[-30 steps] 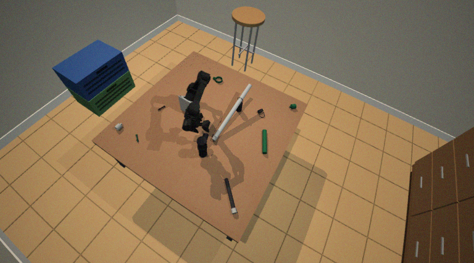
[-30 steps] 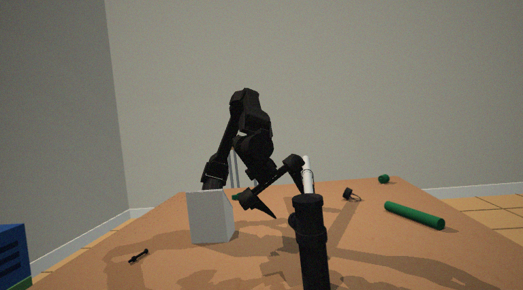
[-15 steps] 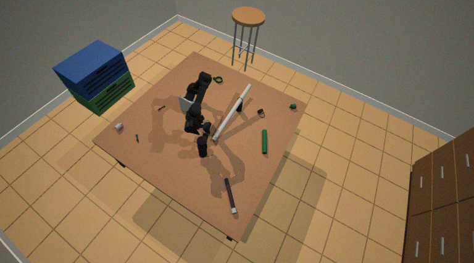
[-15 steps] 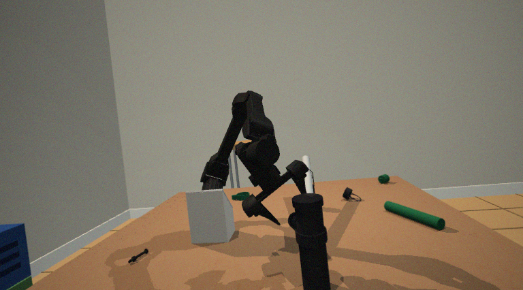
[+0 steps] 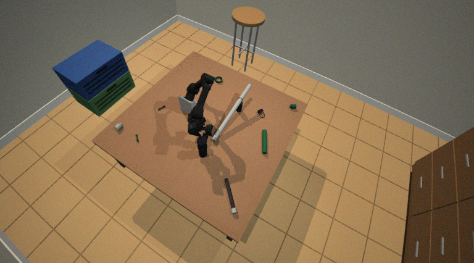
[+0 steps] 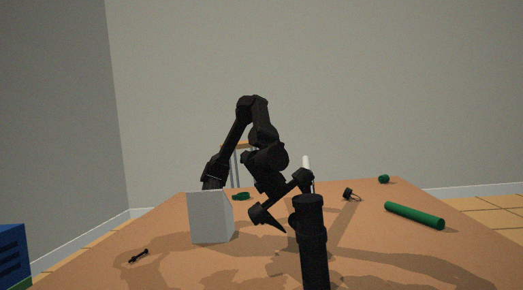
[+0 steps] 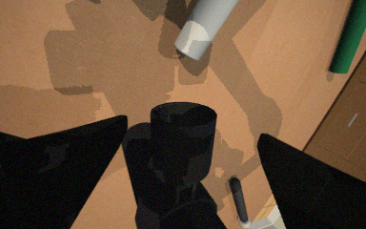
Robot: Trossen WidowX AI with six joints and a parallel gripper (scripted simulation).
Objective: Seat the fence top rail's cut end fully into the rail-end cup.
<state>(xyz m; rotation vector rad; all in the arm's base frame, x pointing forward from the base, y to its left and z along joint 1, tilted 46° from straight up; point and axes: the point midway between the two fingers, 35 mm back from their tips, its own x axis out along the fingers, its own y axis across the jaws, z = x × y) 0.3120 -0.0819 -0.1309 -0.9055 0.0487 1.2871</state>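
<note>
Now: gripper tip 20 mm to the left of the black cup. From my gripper tip the other things lie so: loop cap: 20 mm behind, 430 mm to the left, 20 mm below; then green tube: 330 mm ahead, 310 mm to the left, 100 mm below; then bolt: 520 mm behind, 110 mm below.
</note>
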